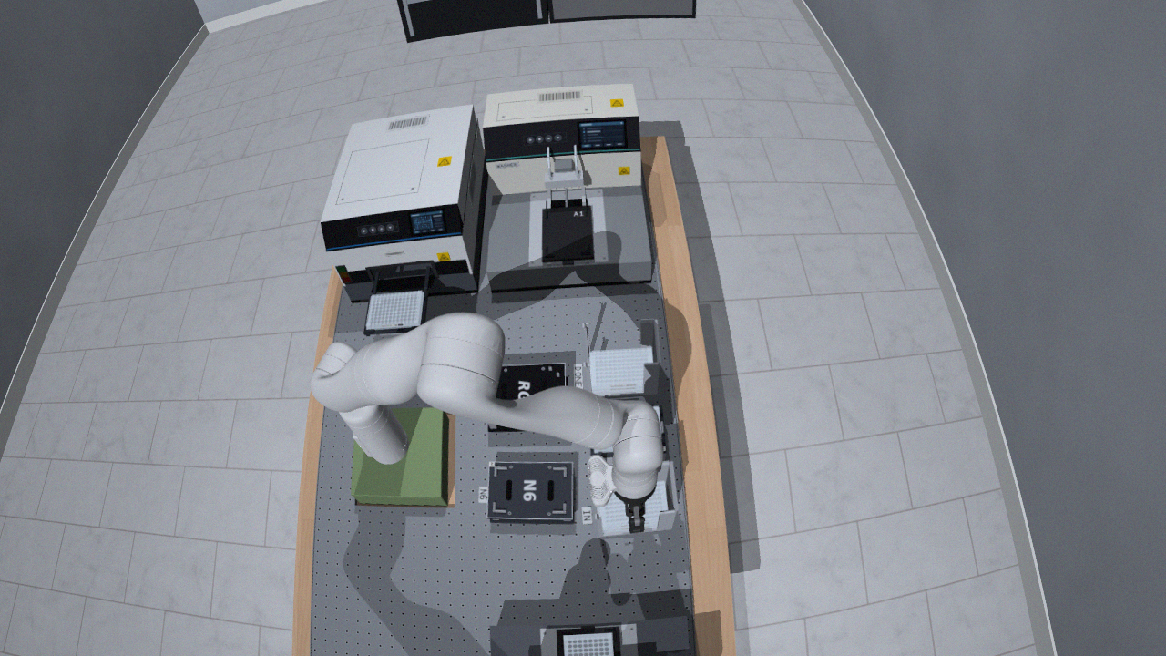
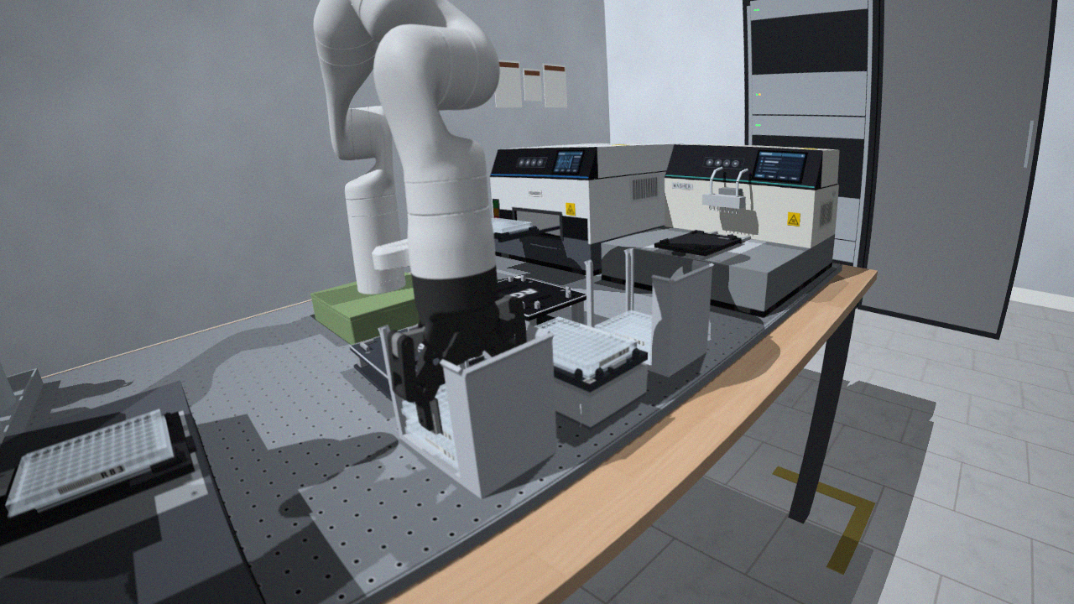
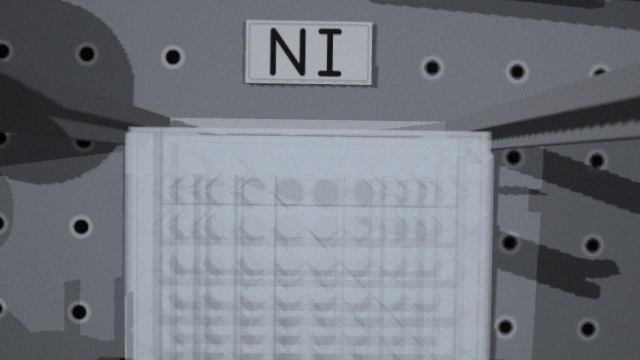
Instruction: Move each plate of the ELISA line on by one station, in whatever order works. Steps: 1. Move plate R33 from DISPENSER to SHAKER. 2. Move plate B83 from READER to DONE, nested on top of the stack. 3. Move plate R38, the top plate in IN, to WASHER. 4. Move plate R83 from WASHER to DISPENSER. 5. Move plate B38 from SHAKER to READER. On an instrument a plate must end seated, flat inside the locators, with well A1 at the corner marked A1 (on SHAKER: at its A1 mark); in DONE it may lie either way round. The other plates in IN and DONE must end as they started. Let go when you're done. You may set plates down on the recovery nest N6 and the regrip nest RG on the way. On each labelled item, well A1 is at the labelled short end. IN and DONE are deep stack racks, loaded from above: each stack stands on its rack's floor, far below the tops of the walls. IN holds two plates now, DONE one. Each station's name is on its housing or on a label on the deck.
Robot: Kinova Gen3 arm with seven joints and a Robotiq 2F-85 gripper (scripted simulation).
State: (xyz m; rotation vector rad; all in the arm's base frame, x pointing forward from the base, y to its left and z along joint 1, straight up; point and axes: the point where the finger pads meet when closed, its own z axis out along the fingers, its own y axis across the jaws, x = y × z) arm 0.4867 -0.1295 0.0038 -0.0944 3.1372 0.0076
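The plate R33 lies 10 mm behind my hand, 150 mm to the left of it and 10 mm above it. From my hand the other things lie so: RG nest: 200 mm behind, 240 mm to the left, 10 mm above; then plate R38: 10 mm below; then plate B83: 10 mm behind, 300 mm to the left, 20 mm below.
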